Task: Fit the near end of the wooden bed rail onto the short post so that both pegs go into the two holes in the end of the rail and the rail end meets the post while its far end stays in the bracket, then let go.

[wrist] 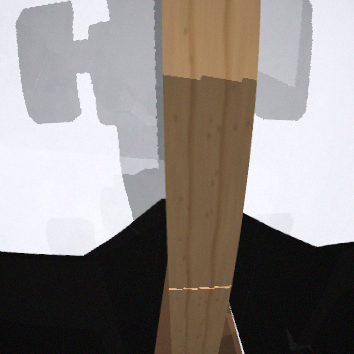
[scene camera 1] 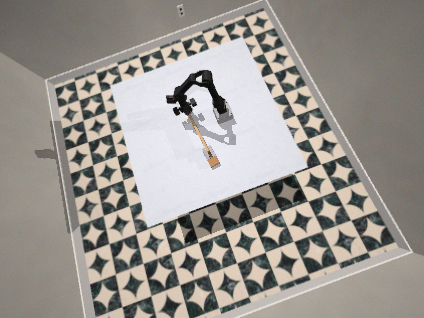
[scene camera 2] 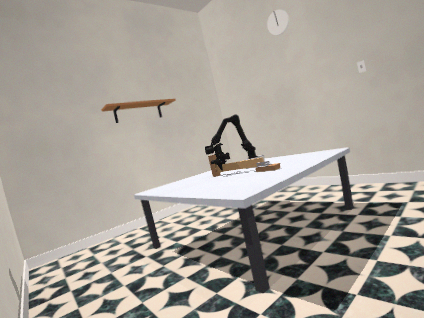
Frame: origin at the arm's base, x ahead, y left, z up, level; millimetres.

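Seen in the pictures: gripper, between the fingertips: [wrist: 187, 206] [scene camera 2: 223, 170]; arm's base, origin of its link: [scene camera 1: 221, 109] [scene camera 2: 252, 157].
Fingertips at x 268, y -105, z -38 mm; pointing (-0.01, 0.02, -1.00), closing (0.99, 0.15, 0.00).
Observation:
Offsets run from my fingertips to a thing's top centre. "*": to the spot under its first point. Level surfaces: height alone.
The wooden bed rail @[25 mm back, 172 mm left, 55 mm up] [scene camera 1: 199, 135] [scene camera 2: 242, 164] [wrist: 207, 140] runs across the white table @[42 mm down] [scene camera 1: 163, 189] [scene camera 2: 242, 189]. Its far end sits in the grey bracket @[* 61 mm back, 394 mm left, 18 mm up] [scene camera 1: 209, 153] [scene camera 2: 264, 163] on a wooden base block @[60 mm back, 417 mm left, 6 mm down] [scene camera 1: 214, 162] [scene camera 2: 269, 167]. My gripper [scene camera 1: 185, 110] [scene camera 2: 220, 161] [wrist: 187, 206] is shut on the rail close to its near end. The short upright post @[* 34 mm ahead, 63 mm right, 27 mm up] [scene camera 2: 214, 168] stands right at that end, and in scene camera 2 the rail end seems to reach it. The pegs and holes are hidden. The arm hides the post from above.
The arm's base [scene camera 1: 223, 115] stands on the table to the right of the rail. A wall shelf [scene camera 2: 138, 104] hangs far off on the left wall.

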